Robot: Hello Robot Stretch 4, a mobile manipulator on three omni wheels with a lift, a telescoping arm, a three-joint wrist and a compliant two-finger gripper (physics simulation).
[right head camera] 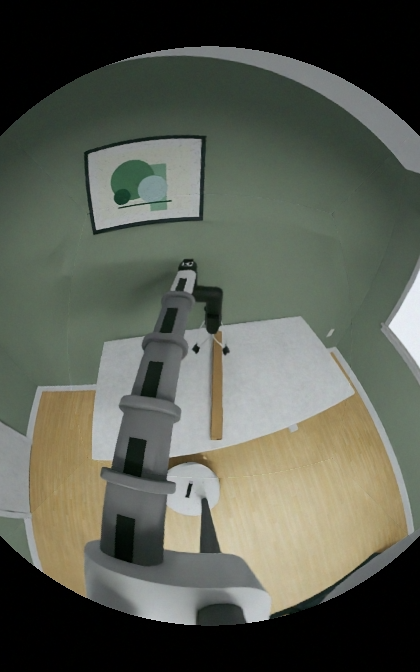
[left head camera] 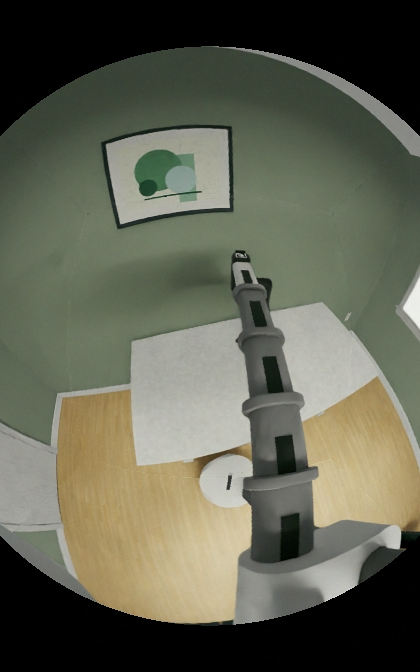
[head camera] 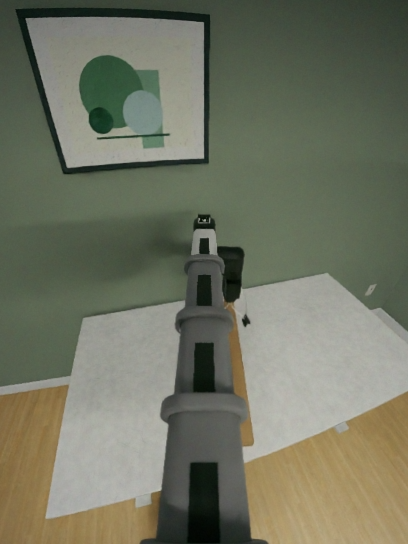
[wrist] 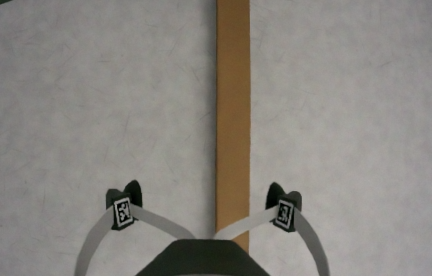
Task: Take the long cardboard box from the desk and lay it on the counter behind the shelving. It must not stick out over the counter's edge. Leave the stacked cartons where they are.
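Pixels of known places: hand, its tool point: (right head camera: 210, 350) (wrist: 204, 202); robot's base, origin of its link: (right head camera: 190, 487) (left head camera: 228, 479).
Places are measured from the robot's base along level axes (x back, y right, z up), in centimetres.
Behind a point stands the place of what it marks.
The long cardboard box (head camera: 240, 380) @[x -47.4, y 13.5, z 74.3 cm] (right head camera: 216, 395) @[x -47.7, y 12.7, z 74.3 cm] (wrist: 233, 115) @[x -70.4, y 12.8, z 74.3 cm] lies flat on the white desk (head camera: 310, 350) @[x -62.6, y 47.9, z 69.3 cm] (left head camera: 185, 390) @[x -47.8, y -23.8, z 69.3 cm] (right head camera: 280, 360) @[x -73.8, y 52.2, z 69.3 cm] (wrist: 100, 100) @[x -73.2, y -8.9, z 69.3 cm], running from near its front edge toward the wall. My gripper (right head camera: 211, 349) @[x -61.6, y 8.7, z 90.7 cm] (wrist: 204, 202) @[x -61.6, y 8.7, z 90.7 cm] is open and empty, pointing down above the far part of the box. In the wrist view the box passes between the fingertips, nearer the right one. The arm hides part of the box in the head view and hides it in the left head view. The counter, shelving and stacked cartons cannot be made out.
The extended arm (head camera: 206, 435) @[x -15.3, y 0.2, z 130.9 cm] (left head camera: 277, 435) @[x -13.4, y -0.7, z 130.9 cm] (right head camera: 145, 425) @[x -15.1, y 0.7, z 130.9 cm] reaches over the desk toward the green wall. A framed picture (head camera: 182, 100) @[x -99.7, y -7.6, z 159.4 cm] (left head camera: 215, 170) @[x -100.1, y -6.0, z 158.7 cm] (right head camera: 185, 185) @[x -100.0, y -6.3, z 156.0 cm] hangs there. A round white base (left head camera: 220, 490) @[x 6.8, y -6.0, z 18.7 cm] (right head camera: 180, 500) @[x 9.1, y -5.3, z 18.7 cm] stands on the floor before the desk.
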